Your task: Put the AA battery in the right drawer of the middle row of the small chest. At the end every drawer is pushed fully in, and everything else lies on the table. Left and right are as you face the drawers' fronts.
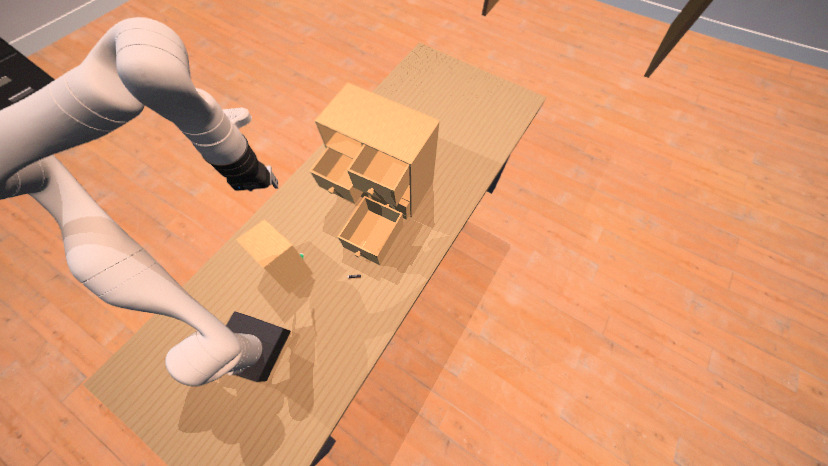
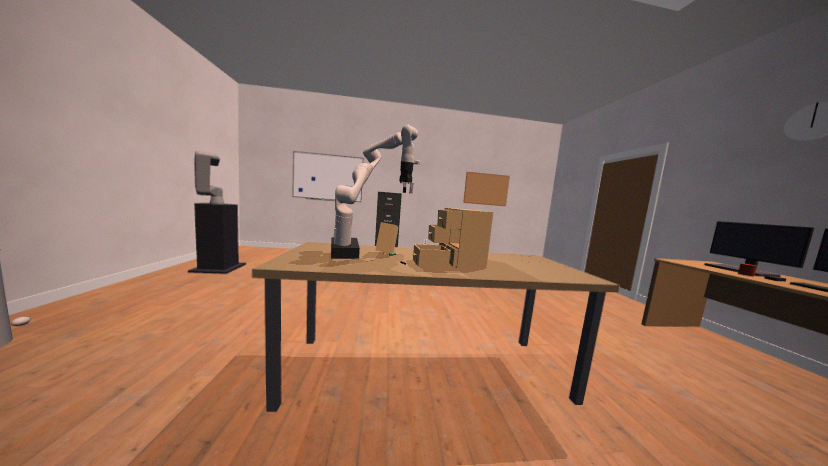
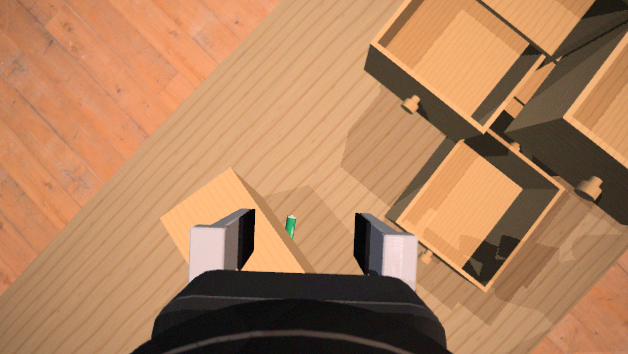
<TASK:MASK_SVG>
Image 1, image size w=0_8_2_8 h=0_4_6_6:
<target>my gripper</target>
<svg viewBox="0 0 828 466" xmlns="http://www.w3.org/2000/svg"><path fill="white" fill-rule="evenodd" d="M212 165L226 178L227 183L235 191L248 190L252 192L254 189L265 189L270 185L273 185L275 189L279 189L279 181L272 172L272 167L265 166L258 161L250 145L246 155L239 162L224 167Z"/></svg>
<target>small wooden chest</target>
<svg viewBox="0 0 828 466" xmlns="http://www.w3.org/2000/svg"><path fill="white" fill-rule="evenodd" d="M347 83L314 120L324 146L354 159L365 144L409 164L410 184L402 199L410 202L409 216L412 217L434 180L440 121Z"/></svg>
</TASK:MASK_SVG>
